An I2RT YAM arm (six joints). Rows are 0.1 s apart.
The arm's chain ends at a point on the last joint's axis. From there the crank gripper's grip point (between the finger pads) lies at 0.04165 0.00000 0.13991 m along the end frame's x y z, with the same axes.
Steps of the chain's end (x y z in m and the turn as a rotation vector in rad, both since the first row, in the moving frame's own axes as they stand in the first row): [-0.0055, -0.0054, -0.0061, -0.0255, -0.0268, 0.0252]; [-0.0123, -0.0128, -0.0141, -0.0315, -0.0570, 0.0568]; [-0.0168, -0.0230, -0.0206, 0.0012, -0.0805, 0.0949]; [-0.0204, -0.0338, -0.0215, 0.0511, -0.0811, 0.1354]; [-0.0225, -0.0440, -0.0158, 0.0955, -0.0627, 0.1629]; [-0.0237, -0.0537, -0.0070, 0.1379, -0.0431, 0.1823]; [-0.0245, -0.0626, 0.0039, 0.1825, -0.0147, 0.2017]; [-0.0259, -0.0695, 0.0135, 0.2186, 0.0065, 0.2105]
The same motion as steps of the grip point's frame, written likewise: [-0.0093, -0.0008, -0.0051, -0.0255, -0.0268, 0.0252]; [-0.0205, -0.0062, -0.0121, -0.0315, -0.0570, 0.0568]; [-0.0283, -0.0198, -0.0177, 0.0012, -0.0805, 0.0949]; [-0.0317, -0.0362, -0.0186, 0.0511, -0.0811, 0.1354]; [-0.0308, -0.0514, -0.0138, 0.0955, -0.0627, 0.1629]; [-0.0287, -0.0660, -0.0062, 0.1379, -0.0431, 0.1823]; [-0.0248, -0.0798, 0.0029, 0.1825, -0.0147, 0.2017]; [-0.0227, -0.0909, 0.0109, 0.2186, 0.0065, 0.2105]
